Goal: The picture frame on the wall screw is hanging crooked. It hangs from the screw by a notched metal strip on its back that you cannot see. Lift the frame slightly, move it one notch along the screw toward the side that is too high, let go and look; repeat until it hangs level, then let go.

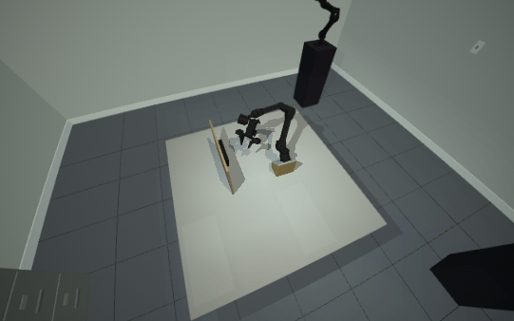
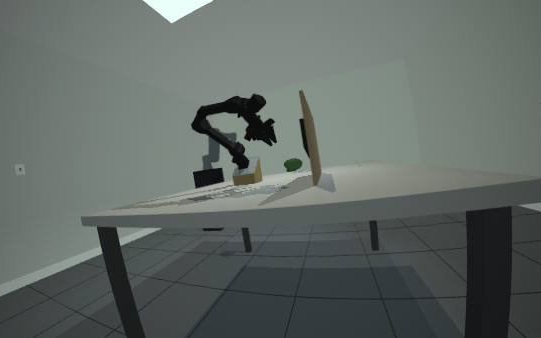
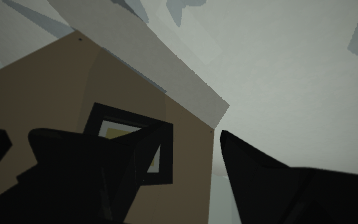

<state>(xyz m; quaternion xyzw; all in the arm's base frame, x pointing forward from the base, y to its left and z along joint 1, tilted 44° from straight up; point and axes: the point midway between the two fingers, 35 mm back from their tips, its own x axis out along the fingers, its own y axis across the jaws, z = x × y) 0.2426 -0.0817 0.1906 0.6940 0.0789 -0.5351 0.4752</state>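
Now: gripper tip 16 cm short of the picture frame, 1 cm to the left of it and 1 cm above it. From my gripper tip the other things lie so: panel: 18 cm ahead, 1 cm to the left, 2 cm below.
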